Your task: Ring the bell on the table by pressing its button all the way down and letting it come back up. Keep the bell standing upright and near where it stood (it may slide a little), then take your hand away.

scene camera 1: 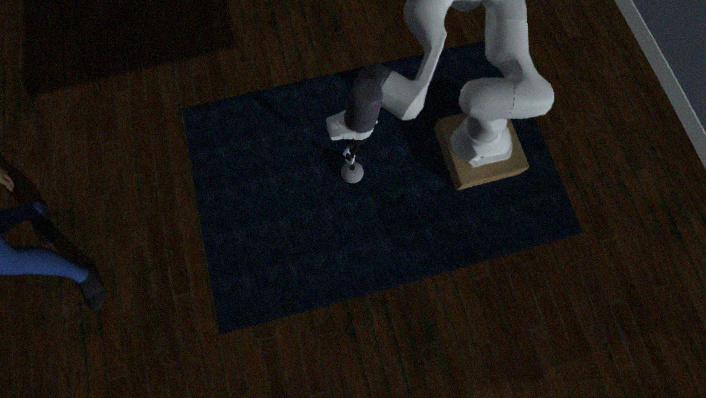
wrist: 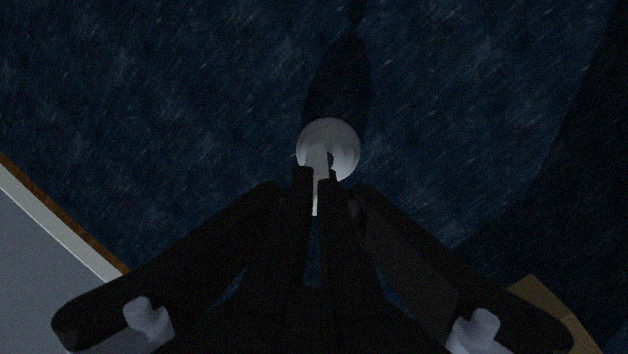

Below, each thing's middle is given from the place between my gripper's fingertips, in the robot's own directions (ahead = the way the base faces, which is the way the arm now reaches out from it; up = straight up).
Right now my hand is 10 mm past the bell [wrist: 339, 138] and 80 mm above it.
